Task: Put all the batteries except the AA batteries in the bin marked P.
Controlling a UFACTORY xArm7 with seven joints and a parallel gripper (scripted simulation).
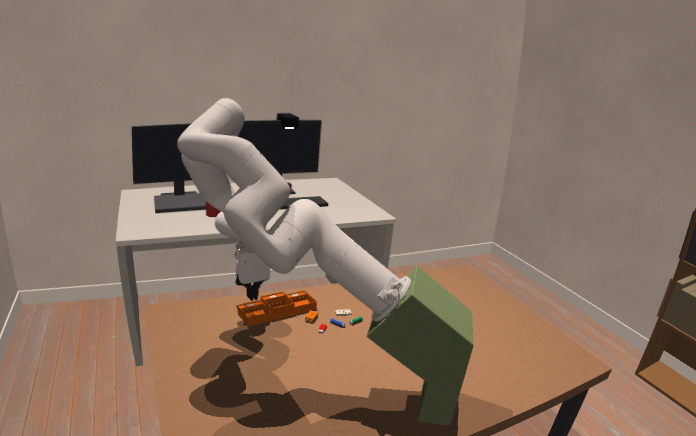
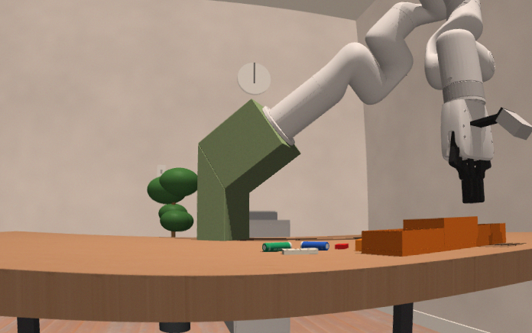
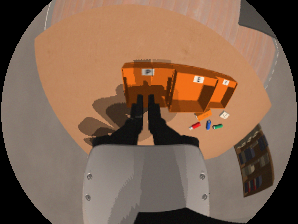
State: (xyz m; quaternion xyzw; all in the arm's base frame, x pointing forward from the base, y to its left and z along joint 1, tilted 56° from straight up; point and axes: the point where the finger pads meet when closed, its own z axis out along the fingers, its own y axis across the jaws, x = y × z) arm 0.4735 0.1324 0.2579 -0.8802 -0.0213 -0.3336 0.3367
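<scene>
Now: hand 180 mm to the left of the orange block-shaped battery, 80 mm above it and 40 mm past it. Also, from my hand: blue battery 260 mm to the right, 80 mm below, 70 mm behind; then small red battery 210 mm to the right, 100 mm behind, 90 mm below; then flat white piece 300 mm to the right, 80 mm below, 10 mm behind.
</scene>
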